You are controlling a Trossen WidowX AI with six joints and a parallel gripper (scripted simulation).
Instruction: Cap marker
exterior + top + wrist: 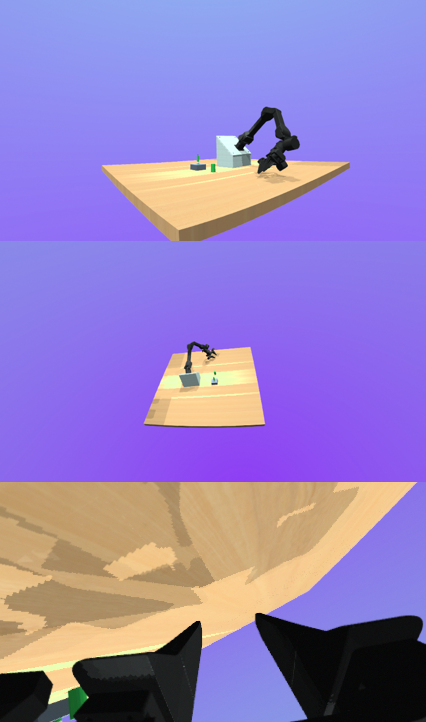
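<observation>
Right now my gripper tip is 34 cm to the left of the green cap, 2 cm past it and 1 cm above it.
</observation>
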